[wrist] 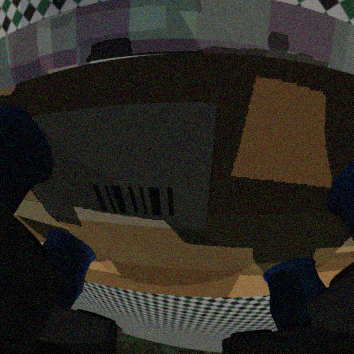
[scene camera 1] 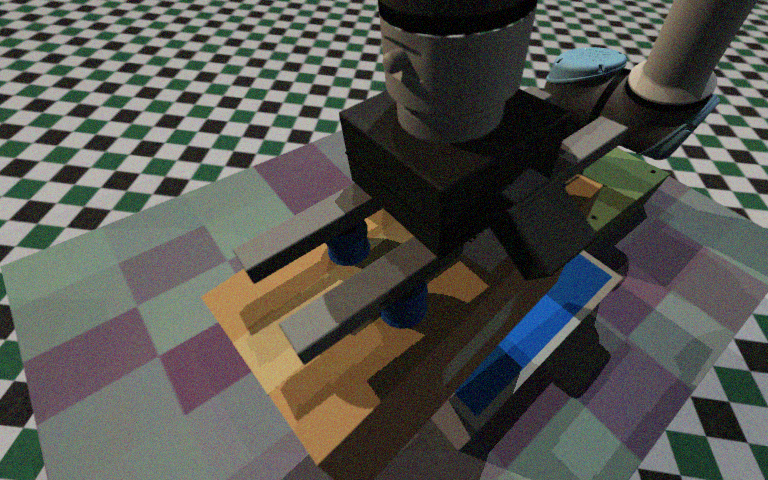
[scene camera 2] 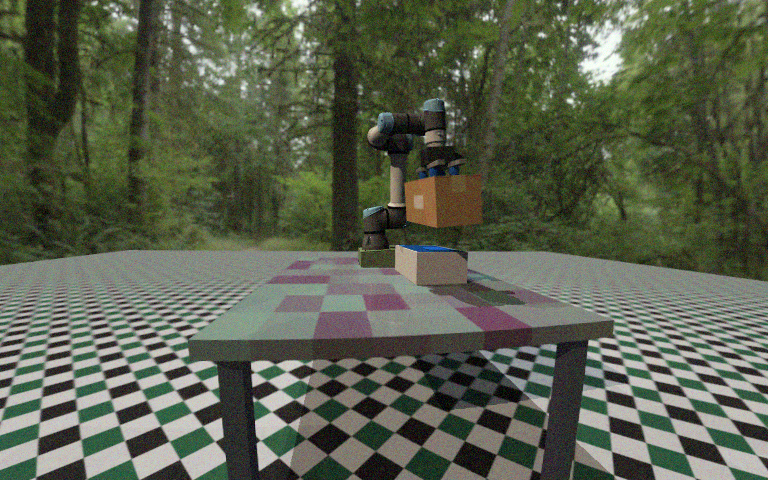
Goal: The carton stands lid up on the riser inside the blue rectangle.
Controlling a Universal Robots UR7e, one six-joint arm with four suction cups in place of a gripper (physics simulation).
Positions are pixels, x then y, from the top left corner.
Scene:
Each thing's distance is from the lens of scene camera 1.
suction head point(scene camera 1: 347, 250): 28 cm
brown carton point(scene camera 1: 361, 401): 25 cm
riser point(scene camera 1: 584, 281): 69 cm
The marked spots on the brown carton and the riser are 51 cm apart.

